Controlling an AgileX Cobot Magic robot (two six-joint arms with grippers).
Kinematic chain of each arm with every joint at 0, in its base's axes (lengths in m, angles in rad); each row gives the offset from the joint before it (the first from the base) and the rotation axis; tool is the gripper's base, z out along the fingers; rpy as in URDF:
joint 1: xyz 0 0 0.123 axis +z
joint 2: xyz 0 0 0 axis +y
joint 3: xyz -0.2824 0 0.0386 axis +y
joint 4: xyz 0.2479 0 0.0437 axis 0.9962 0 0.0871
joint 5: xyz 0 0 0 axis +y
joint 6: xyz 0.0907 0 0.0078 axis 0.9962 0 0.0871
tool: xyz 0 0 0 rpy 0 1.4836 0
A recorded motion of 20 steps. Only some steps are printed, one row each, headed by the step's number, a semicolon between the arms.
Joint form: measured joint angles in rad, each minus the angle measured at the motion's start. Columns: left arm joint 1, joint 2, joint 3, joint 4, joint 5, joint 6; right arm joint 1, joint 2, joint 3, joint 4, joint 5, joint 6.
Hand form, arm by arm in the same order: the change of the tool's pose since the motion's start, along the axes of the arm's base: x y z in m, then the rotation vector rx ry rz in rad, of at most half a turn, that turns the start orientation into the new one. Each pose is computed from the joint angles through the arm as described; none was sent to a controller.
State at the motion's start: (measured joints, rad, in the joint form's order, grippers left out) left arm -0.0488 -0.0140 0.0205 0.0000 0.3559 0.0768; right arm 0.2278 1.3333 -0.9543 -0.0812 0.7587 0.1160
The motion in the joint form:
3: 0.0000 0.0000 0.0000 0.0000 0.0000 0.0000; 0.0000 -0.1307 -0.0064 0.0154 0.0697 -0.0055
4: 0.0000 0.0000 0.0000 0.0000 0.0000 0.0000; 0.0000 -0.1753 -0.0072 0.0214 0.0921 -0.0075
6: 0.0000 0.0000 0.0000 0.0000 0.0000 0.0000; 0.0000 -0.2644 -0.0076 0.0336 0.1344 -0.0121
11: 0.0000 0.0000 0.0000 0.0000 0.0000 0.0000; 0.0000 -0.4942 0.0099 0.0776 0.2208 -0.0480
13: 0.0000 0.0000 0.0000 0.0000 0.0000 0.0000; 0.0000 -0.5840 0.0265 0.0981 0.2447 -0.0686
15: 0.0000 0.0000 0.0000 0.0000 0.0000 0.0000; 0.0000 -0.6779 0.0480 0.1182 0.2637 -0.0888
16: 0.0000 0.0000 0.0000 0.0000 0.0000 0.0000; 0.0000 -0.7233 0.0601 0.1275 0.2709 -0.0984
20: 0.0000 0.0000 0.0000 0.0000 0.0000 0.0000; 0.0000 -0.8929 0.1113 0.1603 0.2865 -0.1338
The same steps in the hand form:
3: 0.0000 0.0000 0.0000 0.0000 0.0000 0.0000; -0.0263 -0.0054 0.0311 0.0259 -0.0631 -0.0037
4: 0.0000 0.0000 0.0000 0.0000 0.0000 0.0000; -0.0362 -0.0074 0.0405 0.0356 -0.0844 -0.0043
6: 0.0000 0.0000 0.0000 0.0000 0.0000 0.0000; -0.0570 -0.0114 0.0575 0.0554 -0.1281 -0.0037
11: 0.0000 0.0000 0.0000 0.0000 0.0000 0.0000; -0.1147 -0.0216 0.0873 0.1055 -0.2445 0.0250
13: 0.0000 0.0000 0.0000 0.0000 0.0000 0.0000; -0.1376 -0.0253 0.0927 0.1233 -0.2907 0.0445
15: 0.0000 0.0000 0.0000 0.0000 0.0000 0.0000; -0.1610 -0.0291 0.0954 0.1409 -0.3415 0.0650
16: 0.0000 0.0000 0.0000 0.0000 0.0000 0.0000; -0.1720 -0.0309 0.0956 0.1488 -0.3666 0.0750
20: 0.0000 0.0000 0.0000 0.0000 0.0000 0.0000; -0.2107 -0.0372 0.0912 0.1754 -0.4668 0.1128

